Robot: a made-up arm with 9 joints.
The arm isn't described. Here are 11 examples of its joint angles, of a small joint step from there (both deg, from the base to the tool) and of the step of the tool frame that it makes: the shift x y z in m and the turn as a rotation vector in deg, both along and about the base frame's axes.
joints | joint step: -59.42 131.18 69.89 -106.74 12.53 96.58 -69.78 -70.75 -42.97 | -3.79 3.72 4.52 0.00 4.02 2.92 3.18 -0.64 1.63
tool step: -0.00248 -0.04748 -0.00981 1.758 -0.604 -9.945
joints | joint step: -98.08 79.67 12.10 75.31 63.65 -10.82 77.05 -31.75 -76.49 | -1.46 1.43 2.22 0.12 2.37 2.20 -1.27 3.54 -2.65
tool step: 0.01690 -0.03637 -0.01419 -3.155 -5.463 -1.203
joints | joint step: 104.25 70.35 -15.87 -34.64 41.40 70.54 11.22 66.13 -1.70 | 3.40 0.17 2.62 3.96 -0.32 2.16 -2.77 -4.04 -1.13
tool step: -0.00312 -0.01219 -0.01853 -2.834 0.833 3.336
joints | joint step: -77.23 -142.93 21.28 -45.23 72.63 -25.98 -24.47 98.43 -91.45 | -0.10 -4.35 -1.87 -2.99 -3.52 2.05 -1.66 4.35 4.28
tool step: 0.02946 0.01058 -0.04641 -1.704 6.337 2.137
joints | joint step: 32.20 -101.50 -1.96 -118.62 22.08 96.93 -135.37 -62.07 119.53 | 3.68 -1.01 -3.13 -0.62 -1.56 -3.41 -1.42 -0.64 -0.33
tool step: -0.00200 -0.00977 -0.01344 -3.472 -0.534 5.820
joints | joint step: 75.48 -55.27 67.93 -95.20 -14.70 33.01 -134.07 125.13 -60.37 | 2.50 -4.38 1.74 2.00 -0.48 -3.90 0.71 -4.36 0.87
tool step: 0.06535 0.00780 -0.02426 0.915 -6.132 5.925
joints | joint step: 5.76 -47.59 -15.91 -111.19 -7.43 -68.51 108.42 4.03 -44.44 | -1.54 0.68 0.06 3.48 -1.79 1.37 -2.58 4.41 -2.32
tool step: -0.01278 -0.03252 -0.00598 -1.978 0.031 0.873
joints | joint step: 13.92 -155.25 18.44 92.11 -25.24 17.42 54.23 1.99 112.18 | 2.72 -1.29 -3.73 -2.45 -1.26 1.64 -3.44 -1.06 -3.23
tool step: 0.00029 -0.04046 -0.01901 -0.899 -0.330 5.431
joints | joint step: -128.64 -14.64 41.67 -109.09 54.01 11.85 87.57 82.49 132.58 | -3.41 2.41 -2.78 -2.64 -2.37 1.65 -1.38 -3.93 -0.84
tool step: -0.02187 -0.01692 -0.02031 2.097 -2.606 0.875
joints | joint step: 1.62 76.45 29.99 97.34 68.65 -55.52 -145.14 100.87 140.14 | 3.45 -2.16 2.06 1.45 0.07 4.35 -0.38 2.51 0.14
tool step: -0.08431 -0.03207 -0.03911 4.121 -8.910 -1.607
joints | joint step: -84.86 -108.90 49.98 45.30 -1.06 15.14 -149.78 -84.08 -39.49 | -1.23 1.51 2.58 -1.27 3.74 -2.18 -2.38 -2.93 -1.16
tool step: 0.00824 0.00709 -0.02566 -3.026 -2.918 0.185
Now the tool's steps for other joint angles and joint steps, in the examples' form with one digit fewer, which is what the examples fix.
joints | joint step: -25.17 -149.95 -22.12 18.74 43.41 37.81 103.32 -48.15 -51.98 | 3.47 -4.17 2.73 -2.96 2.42 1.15 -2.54 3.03 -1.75
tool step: -0.0022 0.0122 0.0370 4.40 -6.24 5.32
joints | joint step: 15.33 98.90 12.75 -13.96 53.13 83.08 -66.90 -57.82 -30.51 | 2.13 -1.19 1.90 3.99 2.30 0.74 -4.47 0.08 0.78
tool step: -0.0182 -0.0406 0.0150 2.78 1.25 3.48
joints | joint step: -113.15 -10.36 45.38 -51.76 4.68 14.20 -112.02 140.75 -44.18 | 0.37 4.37 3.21 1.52 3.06 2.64 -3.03 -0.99 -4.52
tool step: 0.0082 0.0516 -0.0411 -8.38 6.45 -3.74
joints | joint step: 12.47 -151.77 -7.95 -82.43 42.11 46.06 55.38 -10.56 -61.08 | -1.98 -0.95 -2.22 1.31 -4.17 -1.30 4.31 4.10 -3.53
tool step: 0.0201 -0.0050 -0.0077 -10.72 -3.76 4.75
